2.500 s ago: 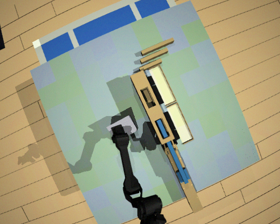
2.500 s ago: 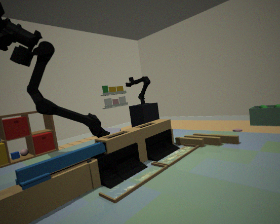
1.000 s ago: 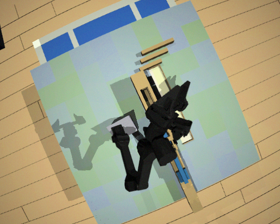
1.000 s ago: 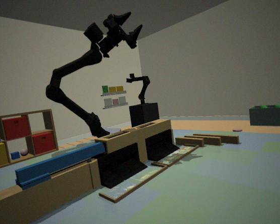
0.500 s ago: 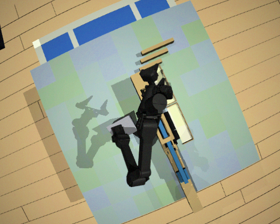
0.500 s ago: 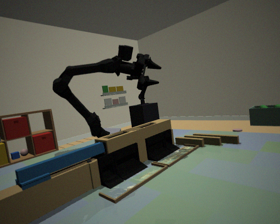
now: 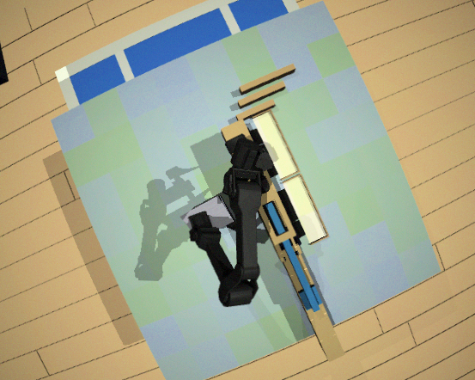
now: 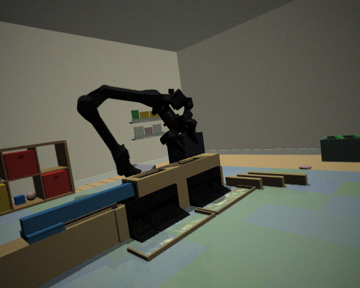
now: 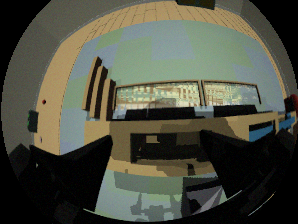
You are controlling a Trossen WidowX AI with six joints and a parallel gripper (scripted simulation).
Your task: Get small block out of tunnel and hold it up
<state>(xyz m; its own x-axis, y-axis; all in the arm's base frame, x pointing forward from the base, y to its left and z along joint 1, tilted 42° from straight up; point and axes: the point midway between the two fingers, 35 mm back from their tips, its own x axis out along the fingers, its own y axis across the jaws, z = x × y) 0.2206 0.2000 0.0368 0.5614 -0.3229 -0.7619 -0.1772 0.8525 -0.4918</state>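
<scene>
Right now the tan covered tunnel is 40 mm ahead of my gripper tip, 320 mm to the right of it and 140 mm below it.
</scene>
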